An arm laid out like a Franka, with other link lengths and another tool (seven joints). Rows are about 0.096 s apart.
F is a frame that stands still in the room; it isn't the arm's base.
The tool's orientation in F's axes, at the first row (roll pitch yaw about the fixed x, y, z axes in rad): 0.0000 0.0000 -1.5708
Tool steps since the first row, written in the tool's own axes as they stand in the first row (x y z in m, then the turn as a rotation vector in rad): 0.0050 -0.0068 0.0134 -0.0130 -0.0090 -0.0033; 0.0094 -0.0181 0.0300 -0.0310 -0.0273 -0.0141; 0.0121 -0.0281 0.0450 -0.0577 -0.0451 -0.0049; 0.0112 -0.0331 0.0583 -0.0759 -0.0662 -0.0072; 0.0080 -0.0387 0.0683 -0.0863 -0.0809 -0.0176; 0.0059 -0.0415 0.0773 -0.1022 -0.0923 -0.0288
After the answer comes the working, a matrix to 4 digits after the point.
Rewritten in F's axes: -0.0068 -0.0050 0.0134 -0.0090 0.0130 -0.0033; -0.0181 -0.0094 0.0300 -0.0273 0.0310 -0.0141; -0.0281 -0.0121 0.0450 -0.0451 0.0577 -0.0049; -0.0331 -0.0112 0.0583 -0.0662 0.0759 -0.0072; -0.0387 -0.0080 0.0683 -0.0809 0.0863 -0.0176; -0.0415 -0.0059 0.0773 -0.0923 0.1022 -0.0288
The tool's axes in the first row as the columns of a matrix, in F's axes (rounded; the answer above uses it unrounded):
0.0000 1.0000 0.0000
-1.0000 0.0000 0.0000
0.0000 0.0000 1.0000

